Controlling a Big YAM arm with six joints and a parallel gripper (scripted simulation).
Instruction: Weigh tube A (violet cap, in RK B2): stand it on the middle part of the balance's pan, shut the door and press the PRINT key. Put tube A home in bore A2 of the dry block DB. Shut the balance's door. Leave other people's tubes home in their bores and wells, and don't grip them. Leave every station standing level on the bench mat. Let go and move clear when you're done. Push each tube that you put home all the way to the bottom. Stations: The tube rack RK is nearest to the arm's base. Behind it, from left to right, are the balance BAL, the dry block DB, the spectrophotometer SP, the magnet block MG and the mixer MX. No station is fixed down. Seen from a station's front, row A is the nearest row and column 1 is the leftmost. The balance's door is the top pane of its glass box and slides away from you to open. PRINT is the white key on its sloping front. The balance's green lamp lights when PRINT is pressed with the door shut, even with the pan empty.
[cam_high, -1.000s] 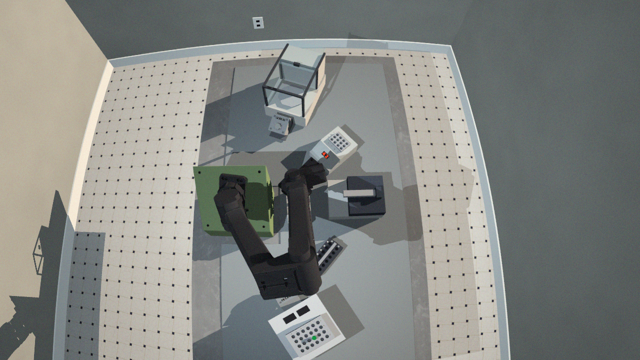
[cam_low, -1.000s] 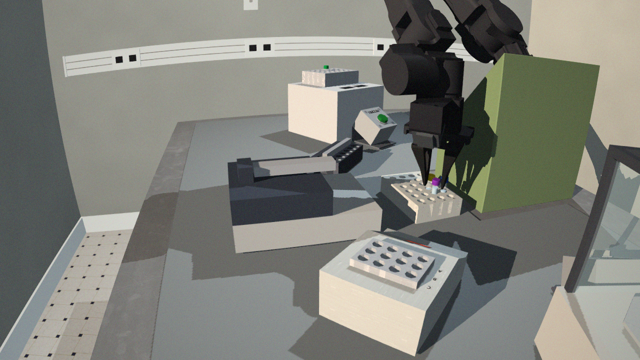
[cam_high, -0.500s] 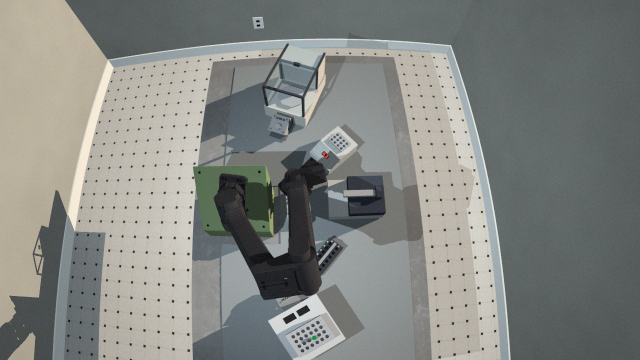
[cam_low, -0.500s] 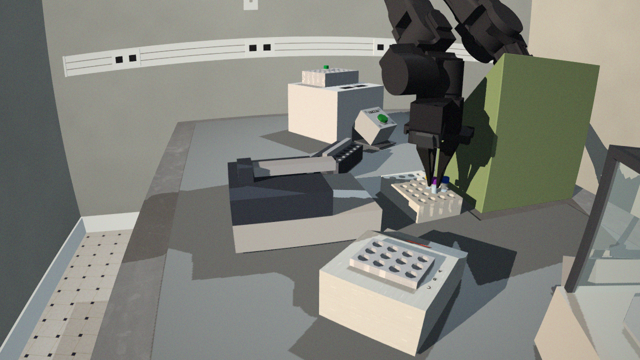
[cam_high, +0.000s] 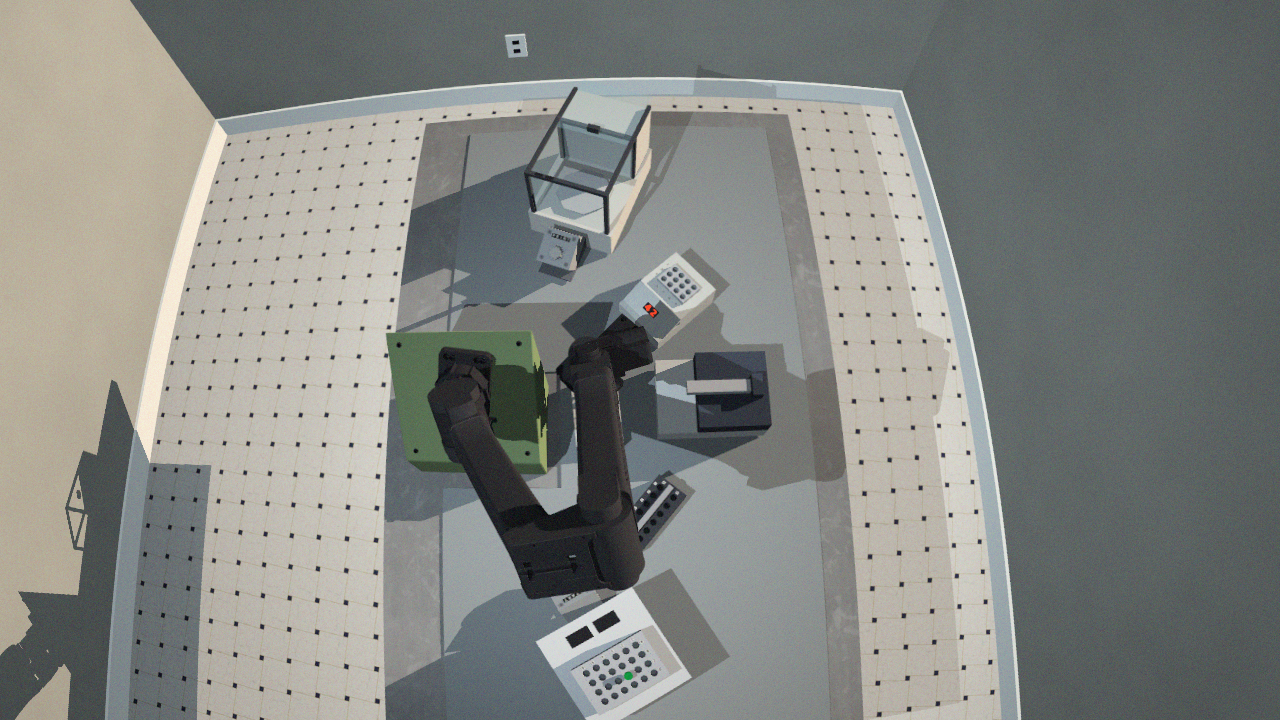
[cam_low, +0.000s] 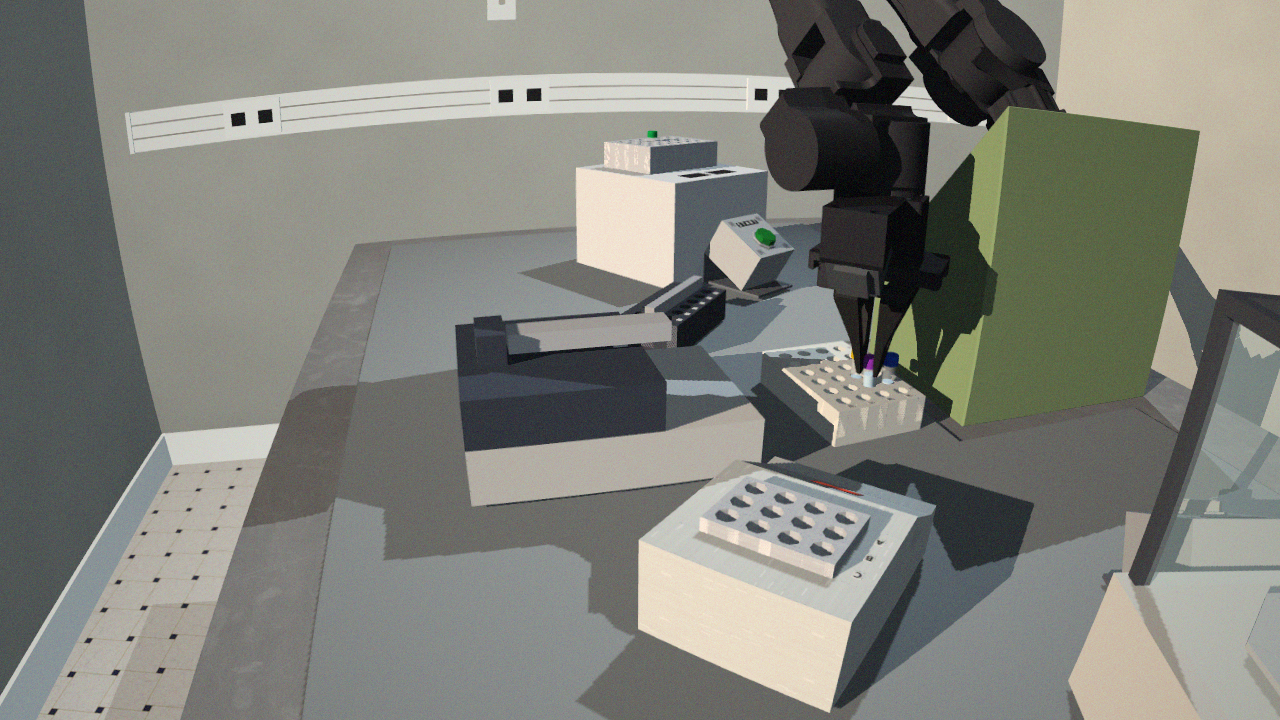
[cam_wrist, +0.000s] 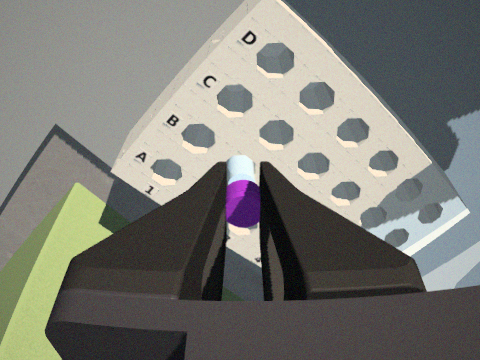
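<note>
The tube rack RK is 30 mm to the right of my hand, 30 mm below it and 10 mm ahead of it. Round my hand: dry block DB (200 mm to the left, 120 mm ahead, 20 mm below); then spectrophotometer SP (220 mm ahead, 20 mm to the left, 20 mm above); then magnet block (210 mm to the right, 120 mm ahead, 30 mm below).
</note>
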